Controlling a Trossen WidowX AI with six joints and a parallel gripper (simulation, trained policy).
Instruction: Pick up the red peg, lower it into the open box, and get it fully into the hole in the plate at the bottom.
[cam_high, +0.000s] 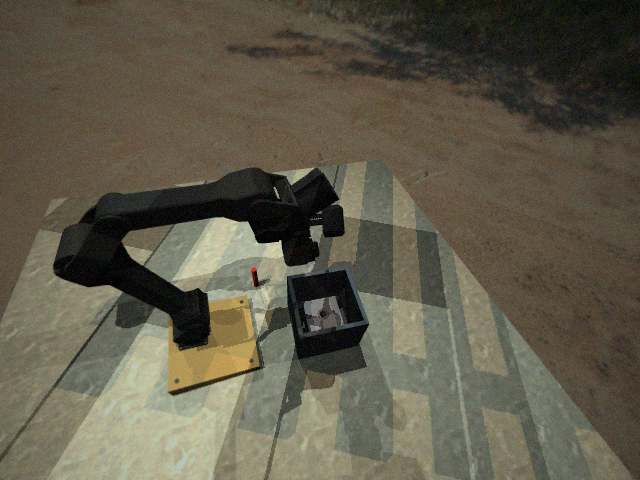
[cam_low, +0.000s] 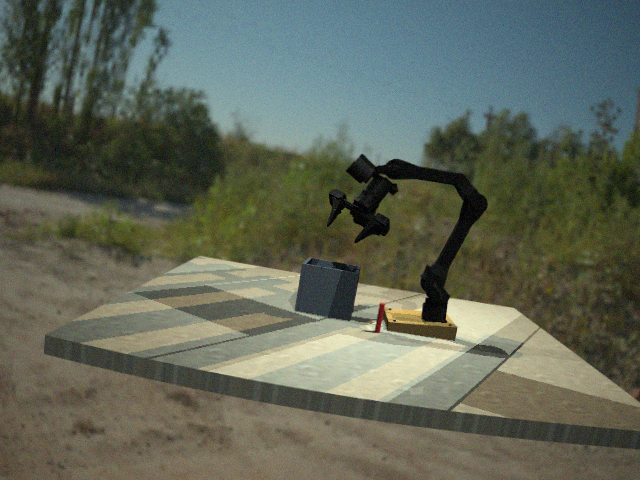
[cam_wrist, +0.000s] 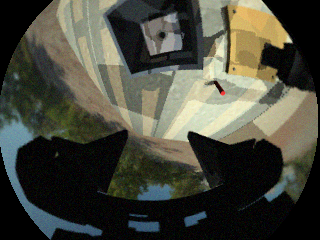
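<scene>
Now: the red peg 20 cm below my gripper tip, 14 cm behind it and 3 cm to the left of it. From my gripper tip the other things lie so: grey plate 20 cm below, 13 cm to the right, 1 cm ahead.
</scene>
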